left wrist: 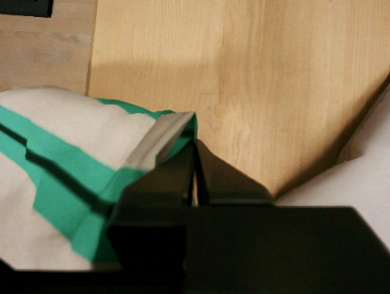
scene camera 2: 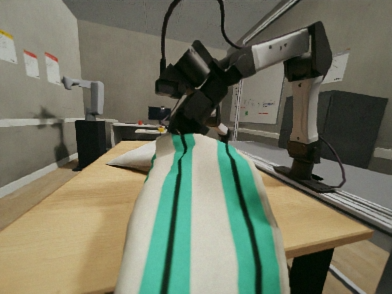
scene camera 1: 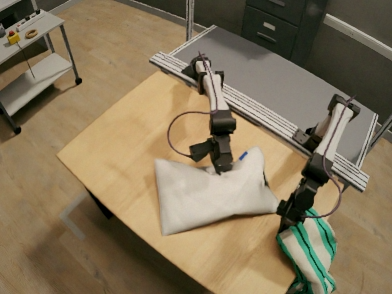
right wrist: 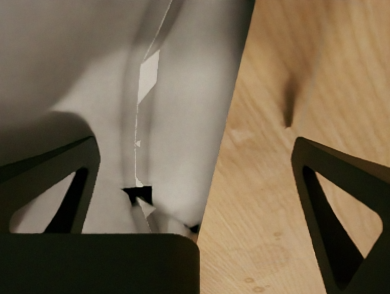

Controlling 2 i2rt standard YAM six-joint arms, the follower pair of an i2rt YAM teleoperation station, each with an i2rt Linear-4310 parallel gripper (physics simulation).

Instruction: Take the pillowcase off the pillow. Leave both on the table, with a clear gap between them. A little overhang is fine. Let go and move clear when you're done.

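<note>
The plain white-grey pillow [scene camera 1: 200, 200] [scene camera 2: 134, 157] [left wrist: 362, 187] [right wrist: 190, 100] lies on the table, with a blue mark at its upper edge. The green-striped pillowcase [scene camera 1: 311, 245] [scene camera 2: 205, 215] [left wrist: 65, 132] is off the pillow, at the lower right table corner in scene camera 1, hanging over the edge. My left gripper [scene camera 1: 283, 227] [left wrist: 195, 147] is shut on the pillowcase near its upper corner; the pillow's right corner is close beside this gripper. My right gripper [right wrist: 195, 147] is open at the pillow's upper edge, one finger over the pillow and one over wood.
The wooden table [scene camera 1: 115, 130] [scene camera 2: 55, 225] bears both items. A metal rail [scene camera 1: 260, 117] carries the arm bases along its back side, with a grey surface [scene camera 1: 260, 80] behind. A white cart [scene camera 1: 37, 75] stands apart at the upper left of scene camera 1.
</note>
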